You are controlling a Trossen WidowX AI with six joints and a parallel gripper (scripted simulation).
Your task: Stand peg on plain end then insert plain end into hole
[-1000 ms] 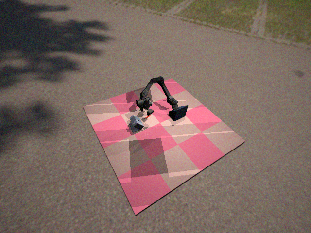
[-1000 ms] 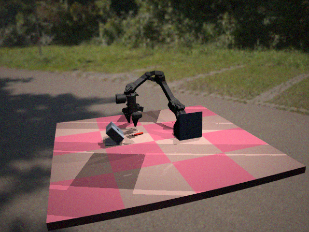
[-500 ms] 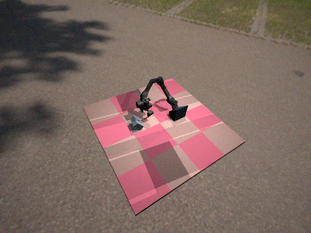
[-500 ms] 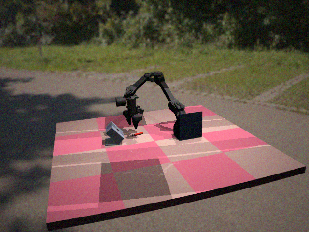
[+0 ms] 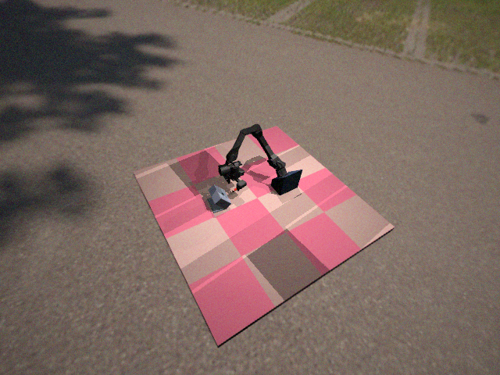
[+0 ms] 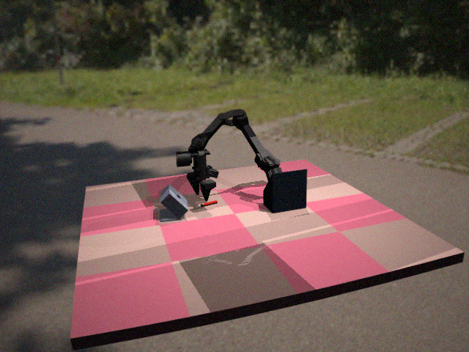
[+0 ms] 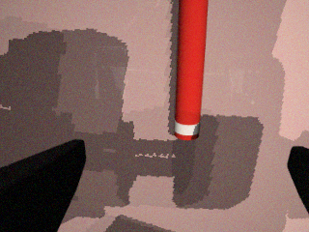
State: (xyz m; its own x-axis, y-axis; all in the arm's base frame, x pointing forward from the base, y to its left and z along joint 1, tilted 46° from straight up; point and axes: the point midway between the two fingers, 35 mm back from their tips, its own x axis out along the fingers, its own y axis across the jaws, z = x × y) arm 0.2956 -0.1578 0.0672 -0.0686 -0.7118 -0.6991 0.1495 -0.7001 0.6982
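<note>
The peg is 20 mm behind my gripper tip and 30 mm below it. Round my gripper tip: sloped panel: 140 mm ahead, 40 mm to the left, 20 mm above.
</note>
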